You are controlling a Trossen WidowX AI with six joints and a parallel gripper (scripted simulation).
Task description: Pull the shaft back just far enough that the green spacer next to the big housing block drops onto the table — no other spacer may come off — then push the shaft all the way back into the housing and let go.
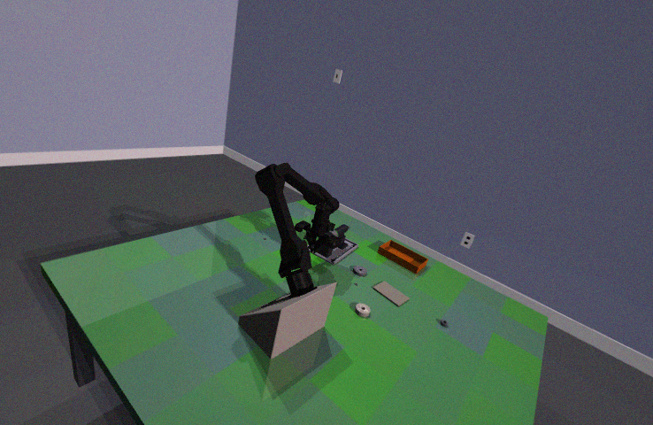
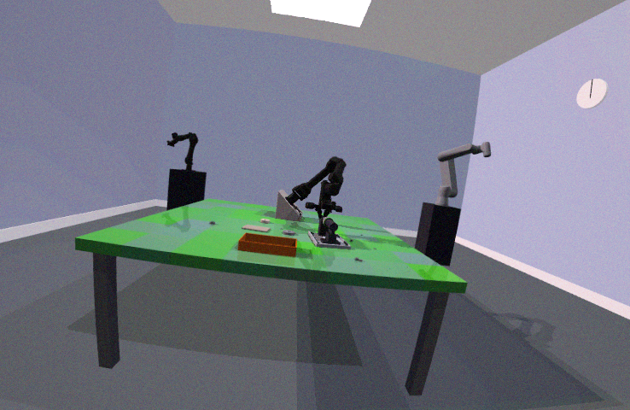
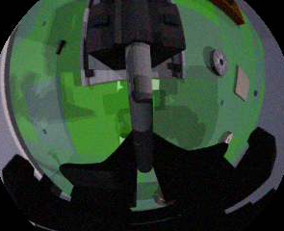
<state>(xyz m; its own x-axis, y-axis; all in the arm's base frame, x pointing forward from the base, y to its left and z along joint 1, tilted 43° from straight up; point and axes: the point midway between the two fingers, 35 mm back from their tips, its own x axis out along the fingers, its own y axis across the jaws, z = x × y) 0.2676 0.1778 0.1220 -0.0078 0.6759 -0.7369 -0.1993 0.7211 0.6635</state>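
Now: gripper tip 14 cm short of the thin green spacer, 3 cm to the right of it and 3 cm below it. From my gripper tip the other things lie so: white ring 31 cm to the right, 5 cm behind, 4 cm below; then grey washer 15 cm to the right, 14 cm ahead, 4 cm below; then flat grey plate 31 cm to the right, 14 cm ahead, 4 cm below.
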